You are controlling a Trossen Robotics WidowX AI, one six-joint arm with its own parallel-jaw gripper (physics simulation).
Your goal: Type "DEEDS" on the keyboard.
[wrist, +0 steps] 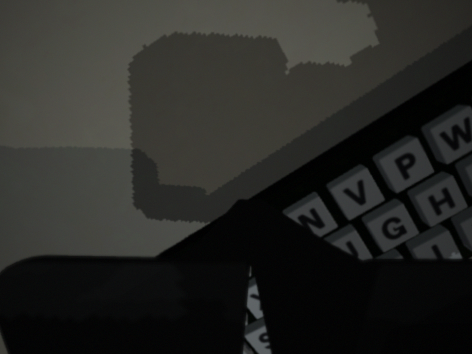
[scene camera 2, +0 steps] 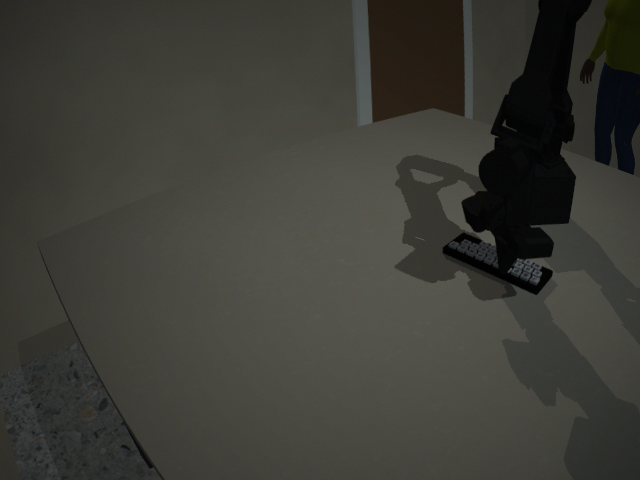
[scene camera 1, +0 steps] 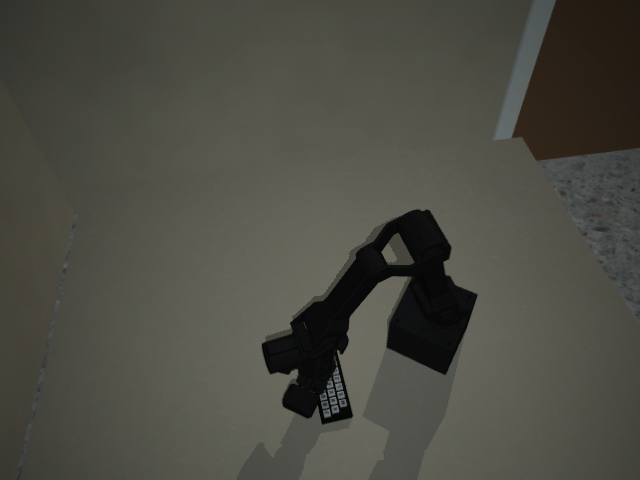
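Seen in the pictures: gripper, between the fingertips: (wrist: 248, 211) (scene camera 2: 502, 273) (scene camera 1: 315, 389); arm's base, origin of its link: (scene camera 2: 545, 157) (scene camera 1: 443, 314).
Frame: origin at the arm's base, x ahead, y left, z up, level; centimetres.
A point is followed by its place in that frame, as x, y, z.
Note:
The small black keyboard (scene camera 1: 333, 397) {22.7, 14.0, -9.9} (scene camera 2: 527, 271) {23.3, 14.9, -10.0} (wrist: 392, 226) {24.5, 7.5, -9.9} with pale keys lies flat on the table, partly hidden by my gripper in each view. My gripper (scene camera 2: 505, 267) {26.6, 12.1, -10.4} (wrist: 248, 211) {26.6, 12.1, -10.4} is shut and empty. It points down over the keyboard's middle stretch, its tip at or close above the keys along one long edge; contact cannot be told. In the wrist view, the N key (wrist: 311, 220) {25.7, 10.1, -9.9}, V key (wrist: 356, 192) {26.1, 8.4, -9.9}, P key (wrist: 405, 165) {26.5, 6.6, -9.9} and W key (wrist: 455, 134) {26.9, 4.9, -9.9} run right of the tip, with G and H in the row below. The key under the tip is hidden.
The arm's dark base (scene camera 1: 431, 325) {2.8, 2.5, -0.4} stands on the table (scene camera 1: 180, 289) {60.2, -14.1, -11.7} (scene camera 2: 258, 310) {60.4, -2.7, -11.7}, right of the keyboard in scene camera 1. A wall lies along the table's back. A brown door (scene camera 1: 589, 77) (scene camera 2: 416, 56) and a person (scene camera 2: 617, 77) are beyond the table. Arm shadows cross the tabletop.

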